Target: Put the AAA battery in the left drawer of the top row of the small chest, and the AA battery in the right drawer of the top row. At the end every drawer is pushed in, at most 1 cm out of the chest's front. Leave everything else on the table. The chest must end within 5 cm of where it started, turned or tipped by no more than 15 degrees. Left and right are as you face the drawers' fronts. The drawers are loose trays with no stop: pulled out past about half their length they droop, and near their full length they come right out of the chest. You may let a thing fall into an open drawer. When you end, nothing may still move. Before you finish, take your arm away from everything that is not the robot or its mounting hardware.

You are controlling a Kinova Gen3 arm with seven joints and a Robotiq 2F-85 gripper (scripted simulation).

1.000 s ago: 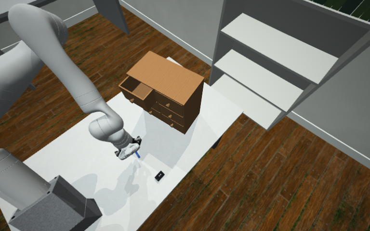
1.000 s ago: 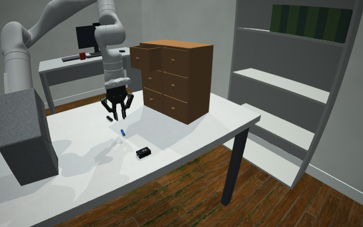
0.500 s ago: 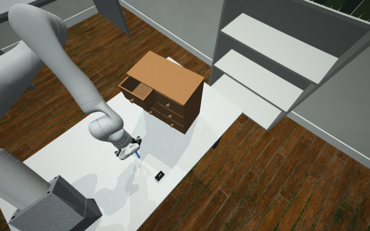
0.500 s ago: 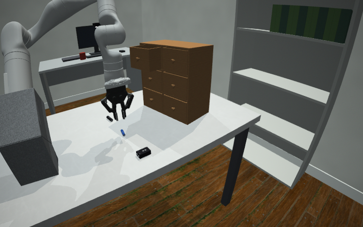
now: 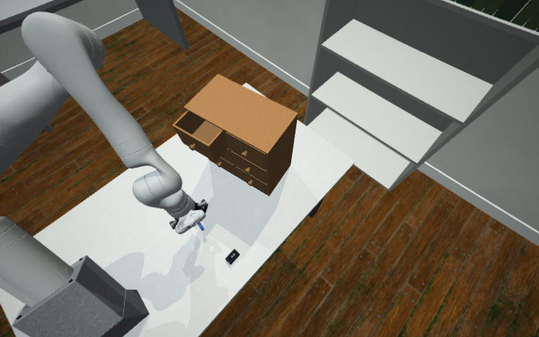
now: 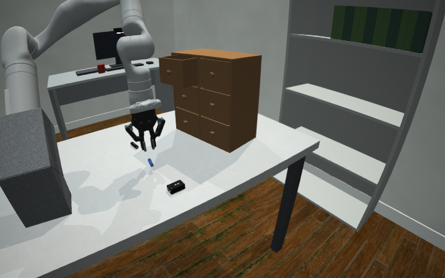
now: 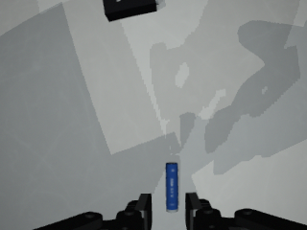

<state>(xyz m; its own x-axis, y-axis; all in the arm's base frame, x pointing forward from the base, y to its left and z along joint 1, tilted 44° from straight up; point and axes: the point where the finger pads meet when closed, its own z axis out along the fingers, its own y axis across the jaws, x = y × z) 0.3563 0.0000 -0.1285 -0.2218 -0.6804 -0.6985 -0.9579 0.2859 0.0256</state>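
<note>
Now: the blue AAA battery 7 cm below my hand. Round my hand: black box: 2 cm behind, 17 cm to the right, 7 cm below; black AA battery: 15 cm to the left, 7 cm below.
</note>
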